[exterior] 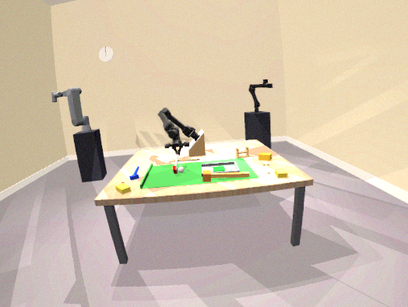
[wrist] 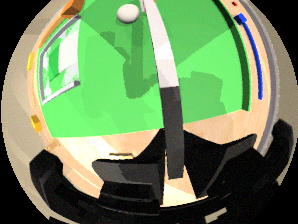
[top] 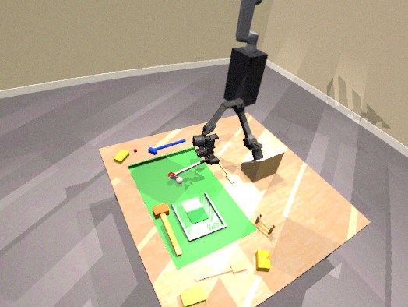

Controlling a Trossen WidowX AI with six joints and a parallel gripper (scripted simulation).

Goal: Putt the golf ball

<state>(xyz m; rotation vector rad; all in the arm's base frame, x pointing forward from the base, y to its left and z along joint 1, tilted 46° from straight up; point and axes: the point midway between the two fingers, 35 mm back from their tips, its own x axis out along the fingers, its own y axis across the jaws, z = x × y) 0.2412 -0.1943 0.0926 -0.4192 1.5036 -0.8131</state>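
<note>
The red putter is 12 cm ahead of my gripper tip and 2 cm to the right of it. Round my gripper tip: small red ball (41 cm to the right, 30 cm ahead, 6 cm below); blue putter (33 cm to the right, 9 cm ahead, 6 cm below); white golf ball (20 cm ahead, 5 cm below).
</note>
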